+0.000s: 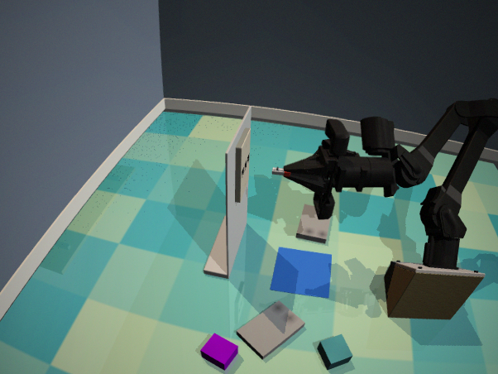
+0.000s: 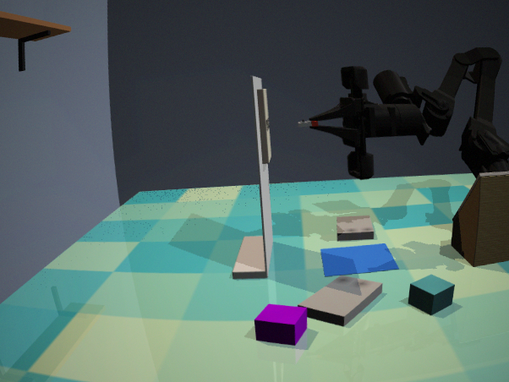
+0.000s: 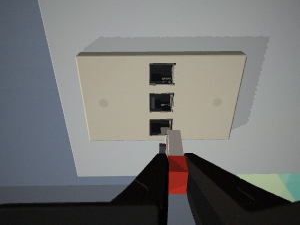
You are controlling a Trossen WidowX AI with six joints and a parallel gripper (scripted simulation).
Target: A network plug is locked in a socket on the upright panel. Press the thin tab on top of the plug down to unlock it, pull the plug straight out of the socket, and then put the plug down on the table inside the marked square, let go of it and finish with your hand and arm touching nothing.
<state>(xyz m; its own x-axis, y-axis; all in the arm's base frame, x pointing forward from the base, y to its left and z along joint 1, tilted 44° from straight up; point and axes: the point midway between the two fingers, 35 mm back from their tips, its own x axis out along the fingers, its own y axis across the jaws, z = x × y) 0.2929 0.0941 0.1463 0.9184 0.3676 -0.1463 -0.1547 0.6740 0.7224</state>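
Now: gripper tip 7 cm past the blue marked square, 3 cm to the right of it and 22 cm above it. Round my gripper tip: red network plug: right at my gripper tip; purple block: 2 cm ahead, 27 cm to the left, 20 cm below; upright panel: 8 cm ahead, 1 cm to the left, 8 cm below.
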